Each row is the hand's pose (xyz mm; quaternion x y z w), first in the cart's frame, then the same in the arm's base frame.
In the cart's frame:
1: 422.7 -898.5 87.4 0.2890 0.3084 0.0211 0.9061
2: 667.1 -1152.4 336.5 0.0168 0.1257 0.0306 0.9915
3: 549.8 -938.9 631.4 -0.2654 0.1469 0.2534 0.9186
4: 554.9 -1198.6 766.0 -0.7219 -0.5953 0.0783 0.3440
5: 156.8 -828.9 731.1 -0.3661 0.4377 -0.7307 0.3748
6: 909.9 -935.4 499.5 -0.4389 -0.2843 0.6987 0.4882
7: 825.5 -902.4 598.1 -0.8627 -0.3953 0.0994 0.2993
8: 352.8 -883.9 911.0 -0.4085 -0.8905 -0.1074 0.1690
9: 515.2 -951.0 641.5 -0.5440 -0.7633 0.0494 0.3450
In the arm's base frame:
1: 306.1 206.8 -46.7 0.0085 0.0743 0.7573 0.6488
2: 394.5 263.2 371.9 -0.0353 -0.2593 0.7171 0.6460
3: 115.6 11.1 442.3 -0.3096 -0.4271 0.7089 0.4683
4: 300.2 -69.0 654.7 0.0522 0.9986 -0.0023 0.0092
5: 58.7 -367.1 268.5 -0.2566 -0.0712 -0.3065 0.9139
6: 88.2 384.0 527.5 0.2997 0.6903 -0.6081 0.2528
7: 38.9 260.6 543.9 -0.2889 -0.9555 -0.0543 0.0257
8: 2.2 -305.1 526.9 -0.4051 0.8965 0.1408 0.1110
9: 129.9 -23.8 437.2 -0.1860 0.9801 -0.0386 0.0569

